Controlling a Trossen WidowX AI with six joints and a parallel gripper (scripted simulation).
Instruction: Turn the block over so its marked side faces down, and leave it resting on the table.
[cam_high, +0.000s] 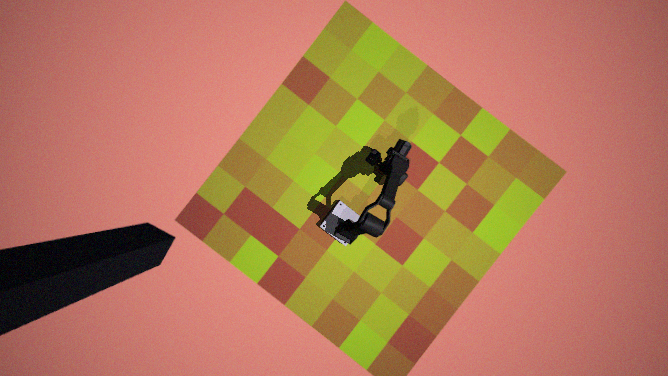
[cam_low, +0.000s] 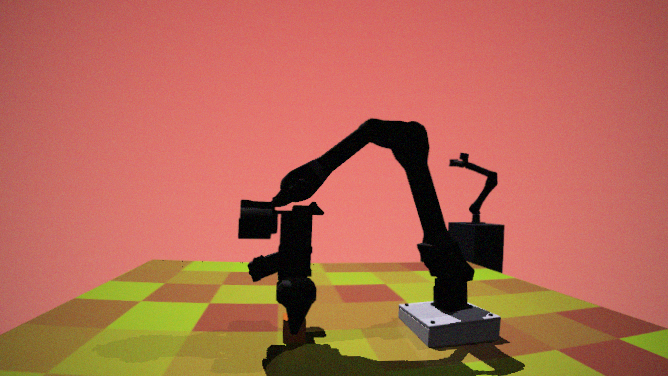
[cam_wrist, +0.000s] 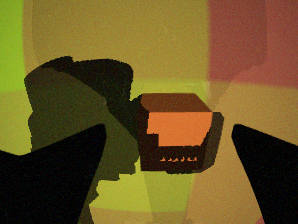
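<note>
My gripper tip is 1 cm past the block and 1 cm above it.
</note>
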